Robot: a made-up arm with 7 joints. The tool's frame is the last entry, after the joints. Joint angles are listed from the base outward.
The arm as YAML. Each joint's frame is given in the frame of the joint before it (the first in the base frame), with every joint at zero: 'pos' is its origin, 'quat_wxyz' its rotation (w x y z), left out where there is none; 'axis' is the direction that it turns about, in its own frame. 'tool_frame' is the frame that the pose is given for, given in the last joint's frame.
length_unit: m
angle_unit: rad
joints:
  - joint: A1
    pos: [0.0, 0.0, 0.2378]
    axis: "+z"
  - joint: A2
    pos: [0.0, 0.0, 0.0]
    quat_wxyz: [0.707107, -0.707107, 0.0, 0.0]
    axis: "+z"
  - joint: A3
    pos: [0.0, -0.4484, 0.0]
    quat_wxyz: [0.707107, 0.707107, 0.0, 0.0]
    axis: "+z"
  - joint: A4
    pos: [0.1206, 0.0, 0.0]
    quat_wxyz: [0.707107, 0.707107, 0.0, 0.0]
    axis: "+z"
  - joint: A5
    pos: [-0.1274, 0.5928, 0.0]
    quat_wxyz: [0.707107, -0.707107, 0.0, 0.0]
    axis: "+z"
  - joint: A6
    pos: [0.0, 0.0, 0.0]
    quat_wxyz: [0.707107, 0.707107, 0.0, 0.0]
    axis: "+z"
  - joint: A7
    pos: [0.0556, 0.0, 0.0]
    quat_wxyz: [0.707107, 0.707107, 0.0, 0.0]
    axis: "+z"
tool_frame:
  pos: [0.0, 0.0, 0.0]
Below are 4 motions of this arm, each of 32 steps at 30 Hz.
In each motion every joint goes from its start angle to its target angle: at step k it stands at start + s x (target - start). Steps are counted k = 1, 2, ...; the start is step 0. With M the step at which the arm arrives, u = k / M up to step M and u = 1 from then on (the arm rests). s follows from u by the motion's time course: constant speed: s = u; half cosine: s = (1 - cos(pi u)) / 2; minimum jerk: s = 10 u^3 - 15 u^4 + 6 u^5.
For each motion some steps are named. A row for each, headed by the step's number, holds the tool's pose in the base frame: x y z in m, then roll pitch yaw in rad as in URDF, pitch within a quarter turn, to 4 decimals.
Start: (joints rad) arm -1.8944 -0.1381 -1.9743 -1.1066 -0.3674 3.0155 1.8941
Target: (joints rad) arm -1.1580 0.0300 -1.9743 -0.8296 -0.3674 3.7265 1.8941
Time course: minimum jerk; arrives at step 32
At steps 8, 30, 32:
8: -0.4323 0.4261 1.0952 -1.1782 0.0779 0.8830
30: -0.4089 -0.0458 1.1955 -0.2758 -0.2159 1.6440
32: -0.4083 -0.0468 1.1957 -0.2736 -0.2167 1.6457

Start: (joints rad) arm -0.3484 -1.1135 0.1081 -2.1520 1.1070 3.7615 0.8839
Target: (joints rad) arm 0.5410 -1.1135 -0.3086 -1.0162 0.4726 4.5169 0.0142
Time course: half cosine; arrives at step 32
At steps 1, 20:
1: 0.0652 0.0100 0.9572 -0.6564 0.5263 -1.9697
20: -0.3139 -0.2157 1.0941 -0.0850 1.0602 -2.2128

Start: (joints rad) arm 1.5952 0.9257 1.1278 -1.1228 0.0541 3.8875 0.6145
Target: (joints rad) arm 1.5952 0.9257 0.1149 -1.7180 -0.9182 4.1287 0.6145
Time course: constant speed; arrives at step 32
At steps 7, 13, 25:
7: -0.4918 0.8278 0.4170 -1.1453 -0.3435 0.3432
13: -0.4417 0.8443 0.2994 -1.1576 -0.6394 0.3511
25: -0.2625 0.8433 0.0929 -1.4673 -1.1361 0.6955

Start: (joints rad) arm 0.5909 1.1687 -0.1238 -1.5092 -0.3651 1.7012 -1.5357
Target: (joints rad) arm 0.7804 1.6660 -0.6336 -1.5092 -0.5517 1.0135 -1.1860
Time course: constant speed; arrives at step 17
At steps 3, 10, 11, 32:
3: 0.7557 0.3460 -0.2780 -1.8687 0.4266 2.4885
10: 0.7198 0.1924 -0.3810 -1.1998 0.6811 2.8444
11: 0.7156 0.1704 -0.3898 -1.0865 0.7023 2.9234
32: 0.6994 0.0475 -0.4134 -0.3756 0.6829 -2.8151

